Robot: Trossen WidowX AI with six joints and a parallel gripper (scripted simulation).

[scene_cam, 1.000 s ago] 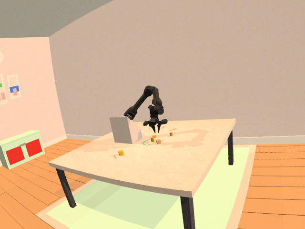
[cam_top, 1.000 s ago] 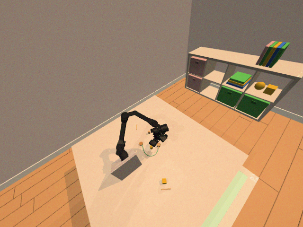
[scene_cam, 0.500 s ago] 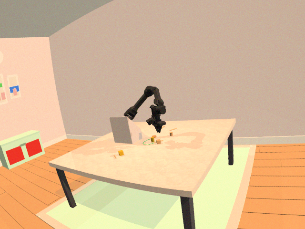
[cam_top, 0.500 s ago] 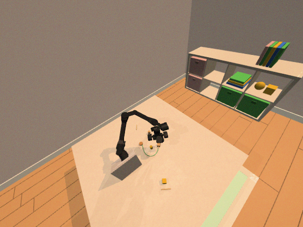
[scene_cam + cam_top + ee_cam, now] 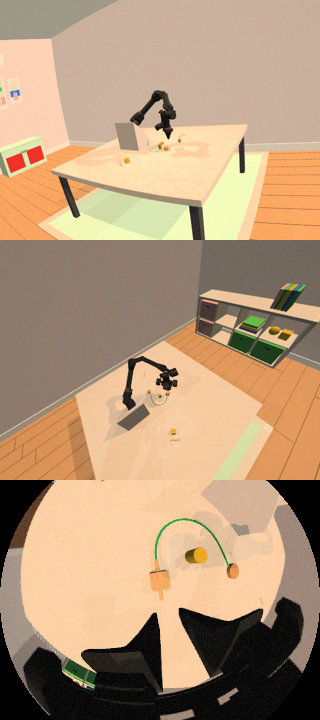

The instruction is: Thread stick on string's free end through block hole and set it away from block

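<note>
Now: the wooden block 7 cm below my gripper tip, 2 cm to the right of it and 2 cm behind it. Round my gripper tip: thin wooden stick 7 cm below, 3 cm to the right, 3 cm behind; wooden cylinder 18 cm to the left, 7 cm below, 1 cm behind; yellow cylinder 10 cm behind, 7 cm below, 1 cm to the left.
</note>
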